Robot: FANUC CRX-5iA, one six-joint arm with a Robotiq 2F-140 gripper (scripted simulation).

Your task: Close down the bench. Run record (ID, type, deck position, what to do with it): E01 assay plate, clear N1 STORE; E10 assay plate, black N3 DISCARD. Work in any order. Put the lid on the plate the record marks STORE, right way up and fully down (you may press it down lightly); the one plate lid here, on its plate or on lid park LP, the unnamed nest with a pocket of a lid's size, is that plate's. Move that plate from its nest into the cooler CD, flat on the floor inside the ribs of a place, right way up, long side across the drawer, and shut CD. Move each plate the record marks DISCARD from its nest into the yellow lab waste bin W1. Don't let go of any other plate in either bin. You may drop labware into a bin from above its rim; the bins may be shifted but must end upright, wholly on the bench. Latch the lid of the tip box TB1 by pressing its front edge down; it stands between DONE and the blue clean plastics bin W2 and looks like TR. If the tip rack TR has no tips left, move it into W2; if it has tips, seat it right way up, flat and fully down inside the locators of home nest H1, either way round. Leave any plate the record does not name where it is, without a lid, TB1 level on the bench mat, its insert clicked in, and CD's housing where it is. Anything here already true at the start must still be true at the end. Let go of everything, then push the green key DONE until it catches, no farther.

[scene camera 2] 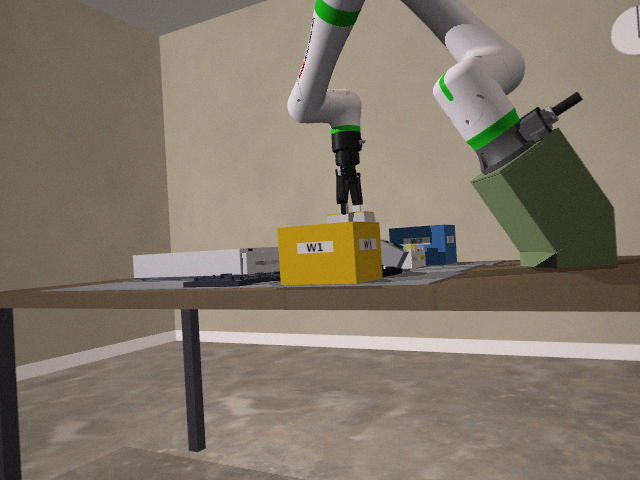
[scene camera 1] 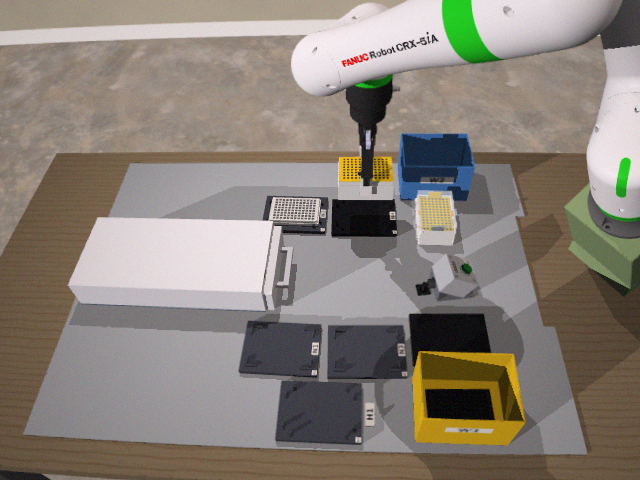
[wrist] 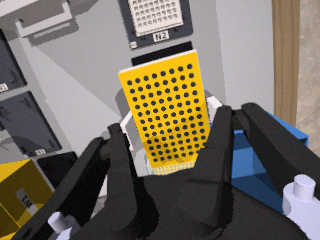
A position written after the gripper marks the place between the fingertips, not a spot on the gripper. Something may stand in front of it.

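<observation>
The gripper (scene camera 1: 365, 180) is visible too at (scene camera 2: 351, 225) and (wrist: 170, 108). The white cooler CD (scene camera 1: 143, 262), (scene camera 2: 215, 262) can be seen along with the yellow bin W1 (scene camera 1: 434, 370), (scene camera 2: 348, 252). A black plate (scene camera 1: 440, 403) is in the scene as well, but scene camera 2 does not show the plate, hidden by the yellow bin W1.
</observation>
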